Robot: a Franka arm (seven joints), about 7 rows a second.
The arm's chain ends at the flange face. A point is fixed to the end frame.
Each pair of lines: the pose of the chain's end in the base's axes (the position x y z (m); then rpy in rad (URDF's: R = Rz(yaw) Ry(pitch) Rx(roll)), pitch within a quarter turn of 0, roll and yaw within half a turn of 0), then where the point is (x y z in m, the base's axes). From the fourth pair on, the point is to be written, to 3 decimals.
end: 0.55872 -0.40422 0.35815 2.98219 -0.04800 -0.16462
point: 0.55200 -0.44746 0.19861
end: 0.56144 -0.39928 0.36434 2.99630 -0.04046 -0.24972
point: 0.55048 -0.43931 0.20420
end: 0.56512 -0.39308 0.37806 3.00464 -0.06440 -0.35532
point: 0.55408 -0.43182 0.21761
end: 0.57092 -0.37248 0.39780 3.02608 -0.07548 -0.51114
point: 0.557 -0.407 0.237
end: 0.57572 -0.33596 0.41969 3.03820 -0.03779 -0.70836
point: 0.552 -0.362 0.258
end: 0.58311 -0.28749 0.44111 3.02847 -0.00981 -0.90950
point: 0.551 -0.305 0.280
